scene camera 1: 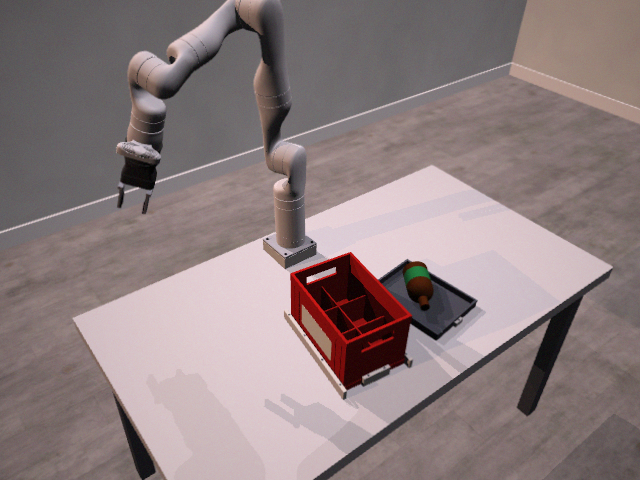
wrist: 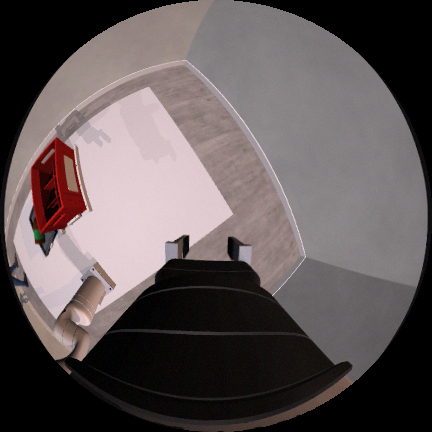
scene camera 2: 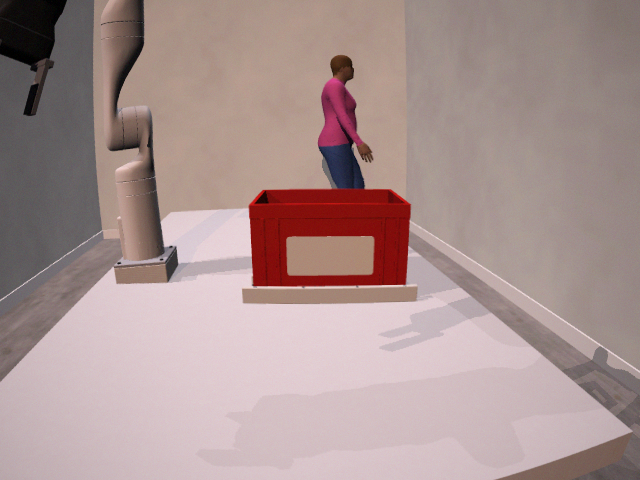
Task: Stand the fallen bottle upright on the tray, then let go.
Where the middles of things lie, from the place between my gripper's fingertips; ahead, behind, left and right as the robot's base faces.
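Labels:
There's a brown bottle (scene camera 1: 417,279) that's far ahead of my hand, far to the left of it and a long way below it. The pale strip (scene camera 2: 379,293) is 31 cm to the left of my hand, 36 cm ahead of it and 33 cm below it. Going by their middles, the pale strip is the nearest to my hand of the things named here.

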